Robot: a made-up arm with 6 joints. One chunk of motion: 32 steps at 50 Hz.
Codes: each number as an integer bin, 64 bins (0 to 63) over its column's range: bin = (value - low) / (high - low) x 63, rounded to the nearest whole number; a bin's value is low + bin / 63 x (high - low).
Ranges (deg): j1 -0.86..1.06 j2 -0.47..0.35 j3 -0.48..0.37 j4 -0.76..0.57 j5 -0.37..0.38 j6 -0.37..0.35
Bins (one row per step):
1: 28 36 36 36 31 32
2: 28 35 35 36 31 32
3: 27 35 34 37 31 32
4: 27 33 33 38 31 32
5: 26 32 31 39 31 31
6: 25 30 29 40 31 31
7: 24 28 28 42 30 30
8: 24 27 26 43 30 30
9: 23 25 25 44 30 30
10: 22 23 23 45 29 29
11: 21 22 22 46 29 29
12: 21 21 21 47 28 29
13: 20 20 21 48 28 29
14: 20 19 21 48 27 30
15: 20 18 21 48 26 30
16: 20 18 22 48 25 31
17: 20 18 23 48 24 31
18: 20 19 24 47 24 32
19: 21 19 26 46 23 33
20: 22 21 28 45 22 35
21: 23 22 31 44 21 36
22: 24 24 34 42 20 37
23: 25 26 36 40 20 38
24: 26 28 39 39 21 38
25: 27 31 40 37 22 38
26: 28 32 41 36 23 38
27: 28 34 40 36 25 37
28: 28 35 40 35 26 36
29: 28 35 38 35 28 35
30: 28 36 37 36 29 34
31: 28 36 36 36 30 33
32: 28 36 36 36 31 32
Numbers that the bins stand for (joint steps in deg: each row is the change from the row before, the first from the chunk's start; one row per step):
1: -0.007 -0.001 0.006 0.000 -0.001 -0.004
2: -0.007 -0.014 -0.008 0.000 -0.001 -0.004
3: -0.037 -0.014 -0.021 0.021 -0.001 -0.004
4: -0.037 -0.040 -0.035 0.042 -0.001 -0.004
5: -0.068 -0.053 -0.062 0.063 -0.001 -0.016
6: -0.098 -0.080 -0.089 0.084 -0.001 -0.016
7: -0.129 -0.106 -0.102 0.127 -0.013 -0.027
8: -0.129 -0.119 -0.129 0.148 -0.013 -0.027
9: -0.159 -0.145 -0.143 0.169 -0.013 -0.027
10: -0.190 -0.171 -0.170 0.190 -0.025 -0.039
11: -0.220 -0.184 -0.183 0.211 -0.025 -0.039
12: -0.220 -0.197 -0.197 0.232 -0.037 -0.039
13: -0.250 -0.210 -0.197 0.253 -0.037 -0.039
14: -0.250 -0.223 -0.197 0.253 -0.049 -0.027
15: -0.250 -0.236 -0.197 0.253 -0.060 -0.027
16: -0.250 -0.236 -0.183 0.253 -0.072 -0.016
17: -0.250 -0.236 -0.170 0.253 -0.084 -0.016
18: -0.250 -0.223 -0.156 0.232 -0.084 -0.004
19: -0.220 -0.223 -0.129 0.211 -0.096 0.007
20: -0.190 -0.197 -0.102 0.190 -0.108 0.030
21: -0.159 -0.184 -0.062 0.169 -0.120 0.041
22: -0.129 -0.158 -0.021 0.127 -0.132 0.053
23: -0.098 -0.132 0.006 0.084 -0.132 0.064
24: -0.068 -0.106 0.046 0.063 -0.120 0.064
25: -0.037 -0.067 0.060 0.021 -0.108 0.064
26: -0.007 -0.053 0.073 0.000 -0.096 0.064
27: -0.007 -0.027 0.060 0.000 -0.072 0.053
28: -0.007 -0.014 0.060 -0.021 -0.060 0.041
29: -0.007 -0.014 0.033 -0.021 -0.037 0.030
30: -0.007 -0.001 0.019 0.000 -0.025 0.019
31: -0.007 -0.001 0.006 0.000 -0.013 0.007
32: -0.007 -0.001 0.006 0.000 -0.001 -0.004

